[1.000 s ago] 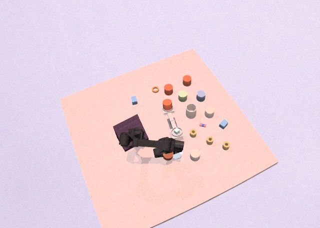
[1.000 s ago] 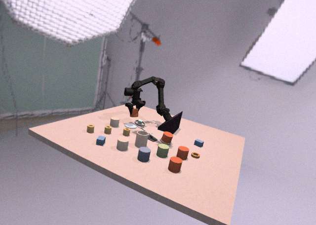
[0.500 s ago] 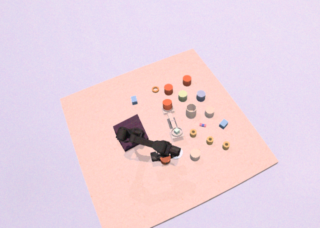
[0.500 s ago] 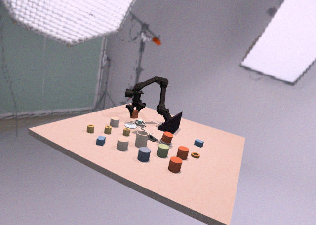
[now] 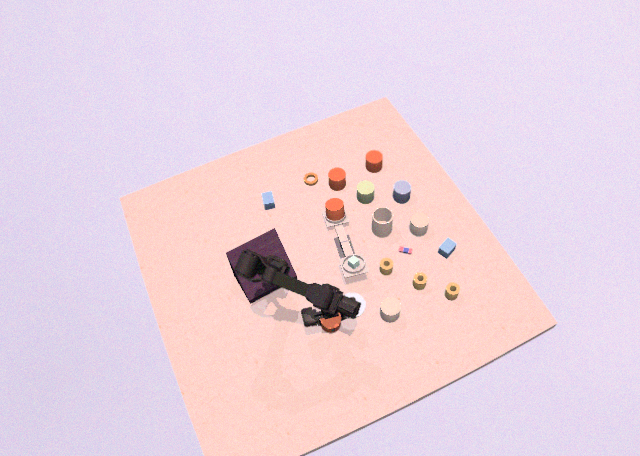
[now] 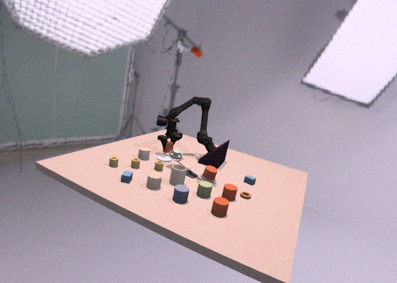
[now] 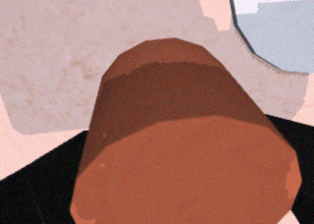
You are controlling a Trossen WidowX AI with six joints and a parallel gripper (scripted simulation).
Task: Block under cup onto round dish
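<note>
My gripper tip is 15 cm short of the pale green block, 17 cm to the right of it and 5 cm below it. Also, from my gripper tip: grey balance: 16 cm ahead, 29 cm to the left; then round dish: 10 cm ahead, 5 cm to the left, 3 cm below.
</note>
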